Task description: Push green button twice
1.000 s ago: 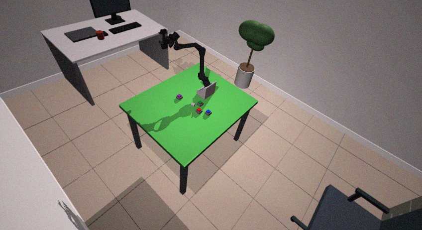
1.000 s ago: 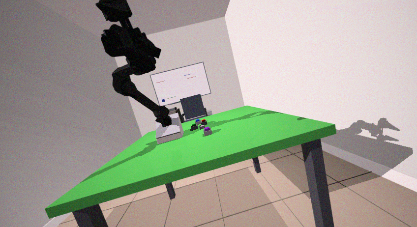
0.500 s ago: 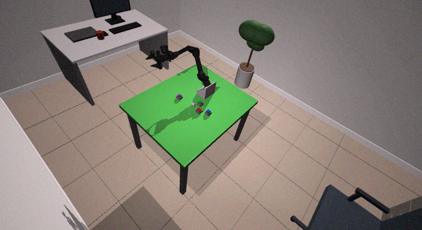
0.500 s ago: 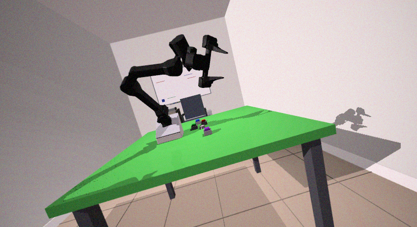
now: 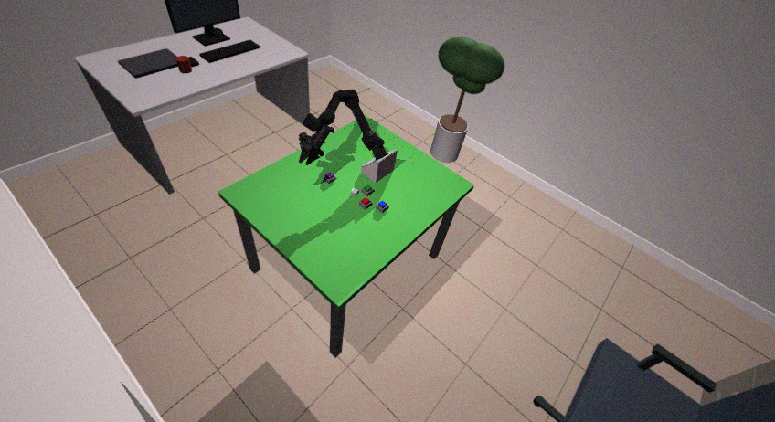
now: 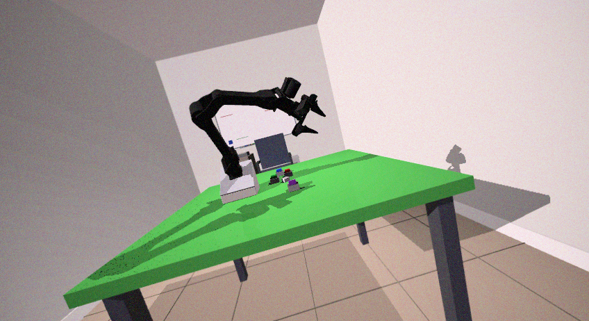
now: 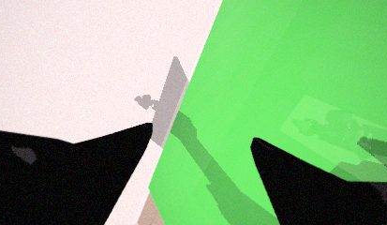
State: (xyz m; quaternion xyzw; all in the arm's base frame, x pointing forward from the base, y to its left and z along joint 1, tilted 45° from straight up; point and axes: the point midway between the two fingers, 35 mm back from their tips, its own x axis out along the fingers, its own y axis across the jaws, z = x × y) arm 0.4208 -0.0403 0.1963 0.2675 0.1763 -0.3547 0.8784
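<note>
The green button is 260 mm behind my gripper tip, 220 mm to the left of it and 210 mm below it. Also, from my gripper tip: purple button (190 mm behind, 210 mm below); small grey block (200 mm behind, 170 mm to the left, 230 mm below); red button (180 mm behind, 270 mm to the left, 210 mm below).
</note>
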